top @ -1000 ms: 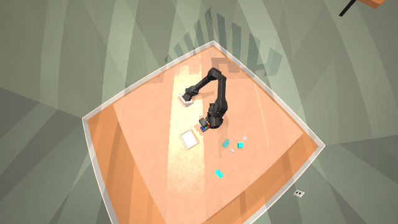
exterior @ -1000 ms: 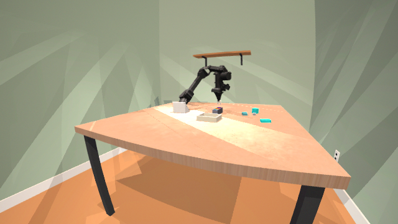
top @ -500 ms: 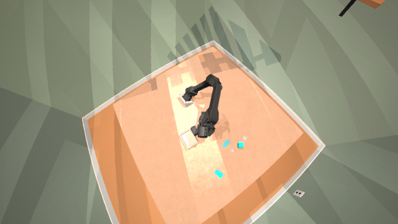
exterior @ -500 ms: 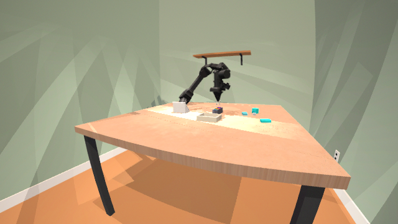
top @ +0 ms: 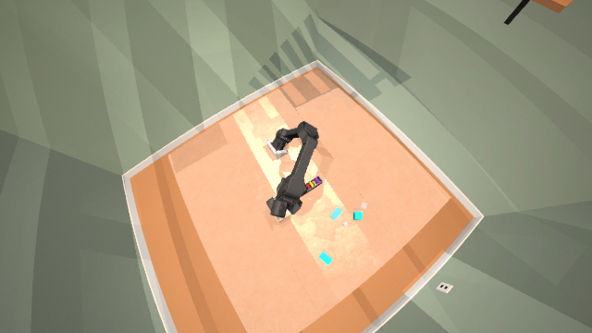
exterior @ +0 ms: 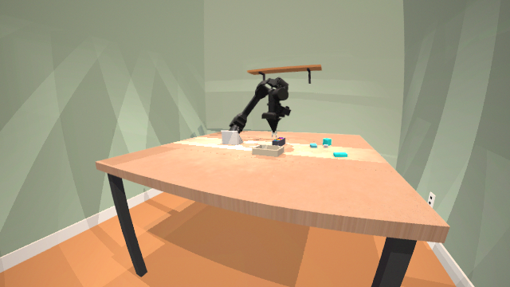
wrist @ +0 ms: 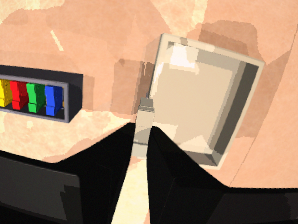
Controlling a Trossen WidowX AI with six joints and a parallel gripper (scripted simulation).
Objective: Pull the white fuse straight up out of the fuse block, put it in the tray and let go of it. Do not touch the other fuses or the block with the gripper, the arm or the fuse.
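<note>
Now: gripper tip 20 mm past the tray, 50 mm to the left of it and 100 mm above it. Round my gripper tip: white fuse 10 mm below.
</note>
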